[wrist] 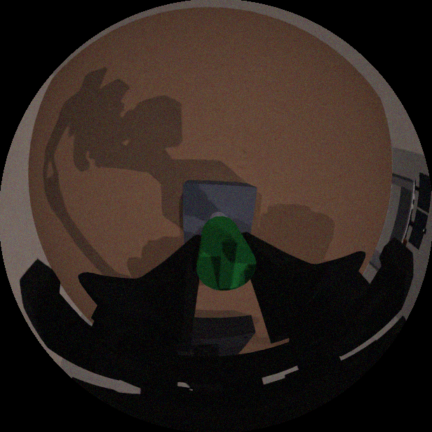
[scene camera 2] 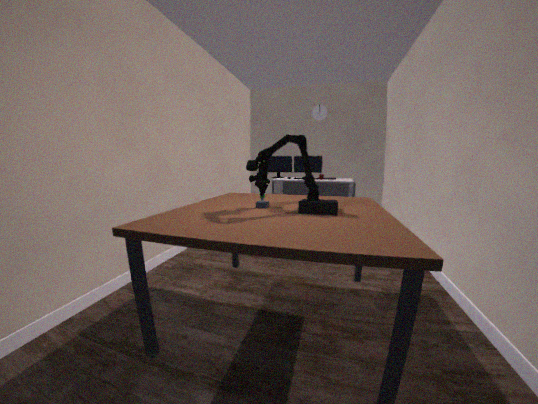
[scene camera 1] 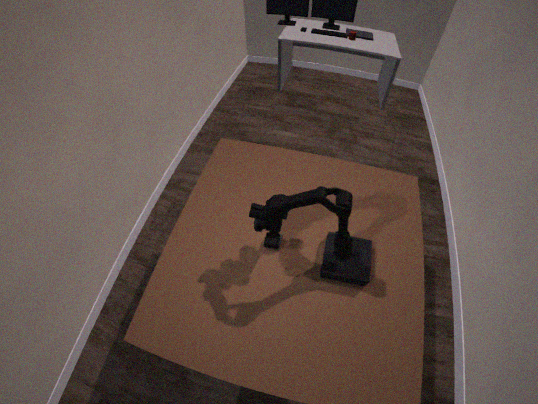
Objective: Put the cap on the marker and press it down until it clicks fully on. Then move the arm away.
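Pixels of known places: gripper, between the fingertips: [scene camera 2: 262, 195] [scene camera 1: 273, 235]; arm's base, origin of its link: [scene camera 2: 313, 200] [scene camera 1: 341, 254].
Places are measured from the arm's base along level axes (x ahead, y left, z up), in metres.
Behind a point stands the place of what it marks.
The green cap [wrist: 224, 255] is between the two black fingertips in the wrist view. My gripper [wrist: 220, 239] [scene camera 2: 262, 197] @(z 0.016, x 0.322, y -0.047 m) is shut on it and points down. A small pale tip of the marker [wrist: 218, 215] shows just past the cap's far end; the cap hides the rest of it from above. The marker stands in a blue-grey block [wrist: 220, 197] [scene camera 2: 262, 204] @(z -0.034, x 0.314, y -0.012 m) on the table, right under the gripper. How far the cap is down on the marker is hidden. In scene camera 1 the gripper covers the cap and marker.
The arm's black base [scene camera 1: 346, 265] @(z 0.005, x -0.022, y 0.055 m) [scene camera 2: 318, 207] @(z -0.020, x -0.023, y 0.114 m) stands on the brown table [scene camera 1: 300, 345] @(z -0.059, x 0.146, y 0.415 m) [scene camera 2: 280, 232] @(z -0.059, x 0.153, y 0.471 m), to the right of the block in scene camera 2. Shadows of the arm lie across the table. A white desk [scene camera 1: 345, 40] with monitors stands by the back wall.
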